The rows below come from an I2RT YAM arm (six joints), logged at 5 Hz.
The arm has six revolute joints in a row. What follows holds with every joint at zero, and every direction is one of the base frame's.
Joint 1 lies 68 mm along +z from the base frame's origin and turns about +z.
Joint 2 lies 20 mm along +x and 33.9 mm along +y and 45.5 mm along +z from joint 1 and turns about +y.
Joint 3 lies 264 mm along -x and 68.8 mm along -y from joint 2 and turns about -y.
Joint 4 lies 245 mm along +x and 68.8 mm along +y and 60 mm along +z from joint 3 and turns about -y.
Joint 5 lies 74 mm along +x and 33.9 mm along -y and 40.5 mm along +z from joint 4 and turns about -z.
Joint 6 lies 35.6 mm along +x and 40.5 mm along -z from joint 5 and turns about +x.
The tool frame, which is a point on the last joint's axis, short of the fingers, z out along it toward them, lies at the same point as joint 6; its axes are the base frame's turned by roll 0, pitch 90 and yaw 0 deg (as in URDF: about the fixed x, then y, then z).
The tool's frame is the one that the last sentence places.
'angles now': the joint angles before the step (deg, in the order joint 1, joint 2, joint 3, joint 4, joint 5, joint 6). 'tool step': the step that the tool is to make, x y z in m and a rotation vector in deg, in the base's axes. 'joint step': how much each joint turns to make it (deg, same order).
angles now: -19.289, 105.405, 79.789, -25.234, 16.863, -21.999
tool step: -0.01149, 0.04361, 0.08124, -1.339, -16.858, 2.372
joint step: 5.618, -10.885, 0.984, 3.256, -0.065, 4.940
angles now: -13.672, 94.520, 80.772, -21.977, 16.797, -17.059
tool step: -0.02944, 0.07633, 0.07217, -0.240, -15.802, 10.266
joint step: 11.409, -11.015, 0.000, 3.979, 0.021, 2.317
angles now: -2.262, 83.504, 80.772, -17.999, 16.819, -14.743
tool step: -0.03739, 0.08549, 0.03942, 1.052, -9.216, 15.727
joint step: 15.802, -6.535, 0.001, 2.665, 0.000, 0.153
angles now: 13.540, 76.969, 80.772, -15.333, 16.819, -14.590
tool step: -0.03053, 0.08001, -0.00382, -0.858, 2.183, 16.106
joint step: 16.088, -0.153, 0.000, -2.491, -0.021, 0.001
